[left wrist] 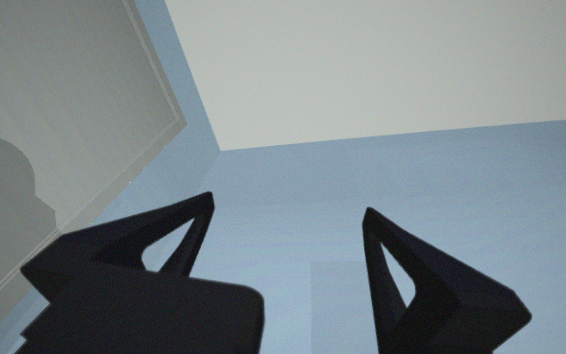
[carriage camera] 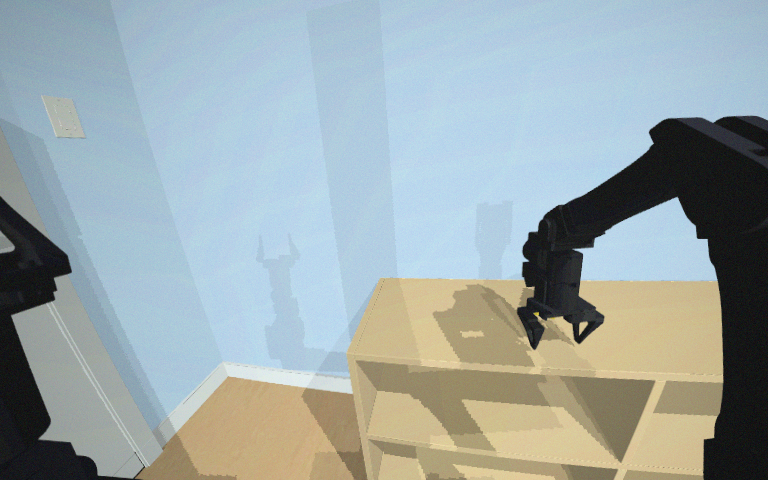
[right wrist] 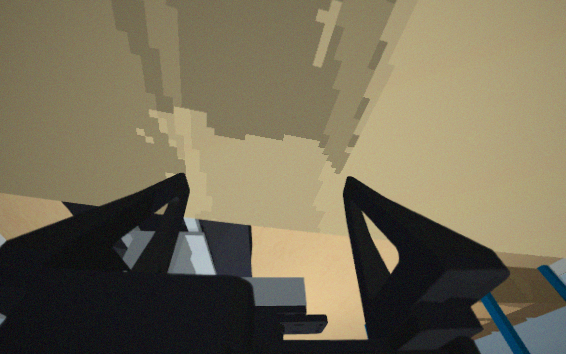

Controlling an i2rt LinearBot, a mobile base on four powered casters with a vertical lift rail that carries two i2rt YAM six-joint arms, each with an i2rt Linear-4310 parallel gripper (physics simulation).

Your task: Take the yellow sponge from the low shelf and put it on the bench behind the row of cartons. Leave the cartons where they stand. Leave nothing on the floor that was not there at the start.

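Frame: origin at the left arm's base, x ahead, y left, z up, level; millimetres.
Seen in the pictures: left gripper, between the fingertips: (left wrist: 286, 207); right gripper, between the fingertips: (carriage camera: 555, 345) (right wrist: 266, 183); right arm's base, origin of its link: (right wrist: 263, 322).
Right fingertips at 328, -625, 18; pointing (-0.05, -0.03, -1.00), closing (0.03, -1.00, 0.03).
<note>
A point is followed by its place in that frame, as x, y, z.
A sliver of the yellow sponge (carriage camera: 535, 314) @(445, -647, 11) shows behind the right gripper's fingers in the carriage camera, over the top board of a wooden shelf unit (carriage camera: 651, 316) @(404, -914, 9) (right wrist: 475, 125) @(367, -739, 9); the rest is hidden. The sponge does not show in the right wrist view. My right gripper (carriage camera: 556, 345) @(328, -625, 18) (right wrist: 266, 183) @(328, -625, 18) is open and empty, pointing down above the top board. My left gripper (left wrist: 286, 207) @(33, -7, 437) is open and empty, with blue wall and pale ceiling beyond it. The cartons and the bench do not show in these views.
The shelf unit has open compartments below its top and stands near the blue wall (carriage camera: 243, 169) @(820, 224, 415). Wooden floor (carriage camera: 266, 430) @(590, 269, -601) lies left of it. A grey door (carriage camera: 84, 407) @(398, 688, -233) stands at the left. Dark and grey robot parts and a blue bar (right wrist: 506, 317) show low in the right wrist view.
</note>
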